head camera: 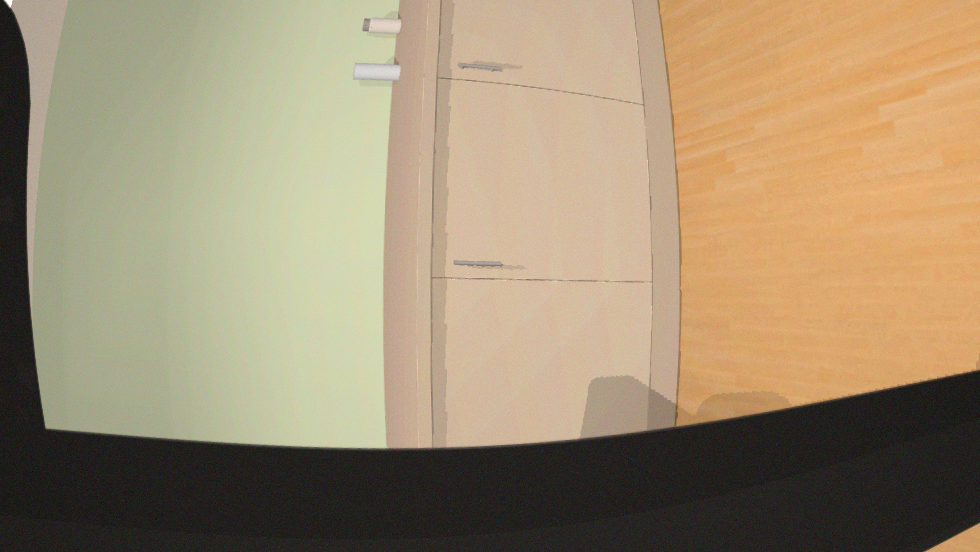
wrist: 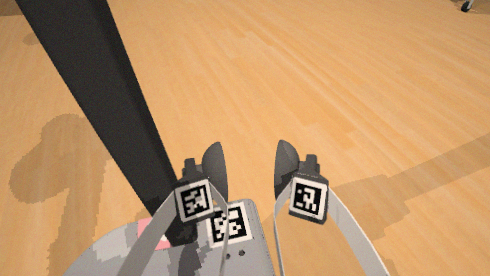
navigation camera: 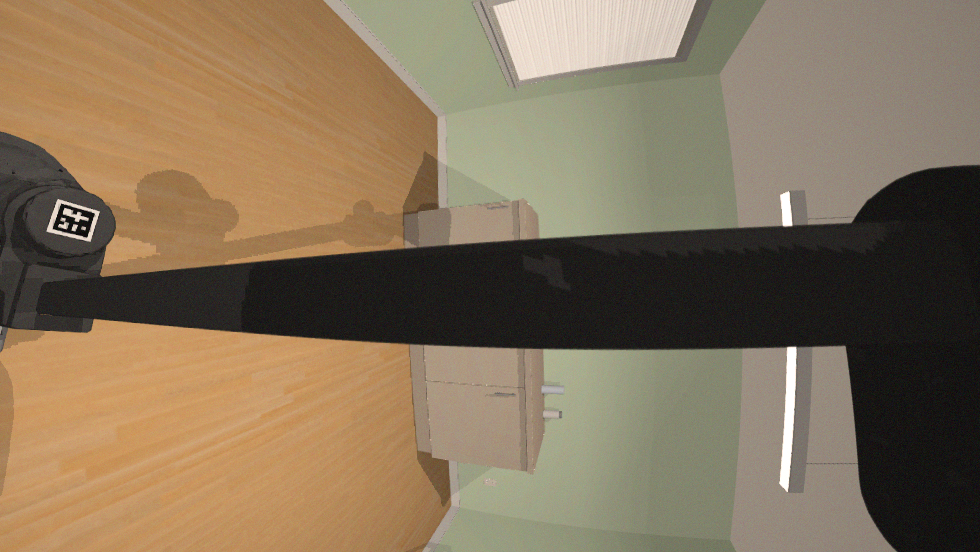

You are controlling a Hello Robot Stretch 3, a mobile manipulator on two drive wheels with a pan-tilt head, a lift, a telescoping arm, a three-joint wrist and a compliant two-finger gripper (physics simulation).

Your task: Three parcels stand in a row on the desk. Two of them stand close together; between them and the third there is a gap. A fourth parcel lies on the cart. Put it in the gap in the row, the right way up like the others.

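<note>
My gripper is open in the wrist view, with its two dark fingertips apart and bare floor showing between them. It hangs beside the mast, above the edge of my grey base. The parcels, the row with its gap and the desk do not show in these views. At the top right corner of the wrist view a black caster on a pale leg stands on the floor; I cannot tell whether it belongs to the cart.
A pale wood cabinet stands against the green wall. A light grey cylinder and a white one with a grey end stand on it. My black mast crosses the navigation view. A framed window shows there.
</note>
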